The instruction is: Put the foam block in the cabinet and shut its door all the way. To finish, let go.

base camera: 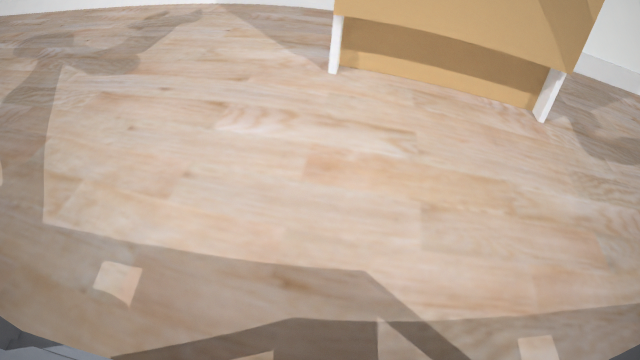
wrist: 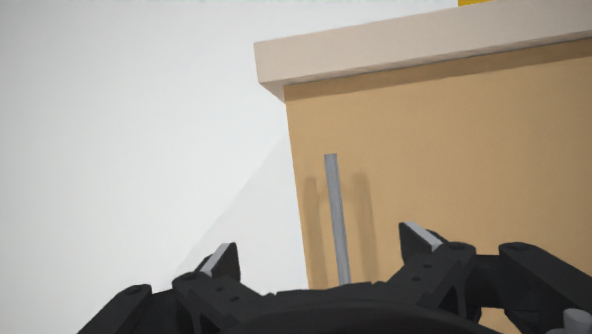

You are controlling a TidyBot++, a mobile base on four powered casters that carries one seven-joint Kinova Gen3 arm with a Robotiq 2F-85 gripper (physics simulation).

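Places are measured from the arm's base along level axes (x ahead, y right, z down), in metres.
Pixels of known places: gripper, fingertip midpoint: [wrist: 318,250].
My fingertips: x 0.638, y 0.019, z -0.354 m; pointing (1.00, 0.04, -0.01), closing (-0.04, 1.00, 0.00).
Observation:
Ahead of a thing's pixels: the offset from my fingertips to its top centre. "spot": to the spot under its first point. Level surfaces: height alone.
The cabinet [base camera: 450,25] [wrist: 450,140] has a tan front door that looks shut, with a pale top board. A grey vertical bar handle @(spot: dy +0.026, dx +0.122, dz +0.014 m) [wrist: 336,215] stands near the door's left edge in the wrist view. A bit of a yellow block @(spot: dy +0.214, dx +0.192, dz -0.187 m) [wrist: 475,2], likely the foam block, shows on top of the cabinet at the upper edge of the wrist view; most of it is out of frame. My gripper [wrist: 318,250] is open and empty, facing the door, with the handle seen between its two fingers. How far the fingers are from the handle is hard to tell.
The cabinet stands on white legs [base camera: 335,46] [base camera: 549,96] at the upper right of the base view, near a white wall [base camera: 617,40]. The wall also fills the left of the wrist view. Shadows lie across the wooden floor @(dz +0.751 m) [base camera: 250,165].

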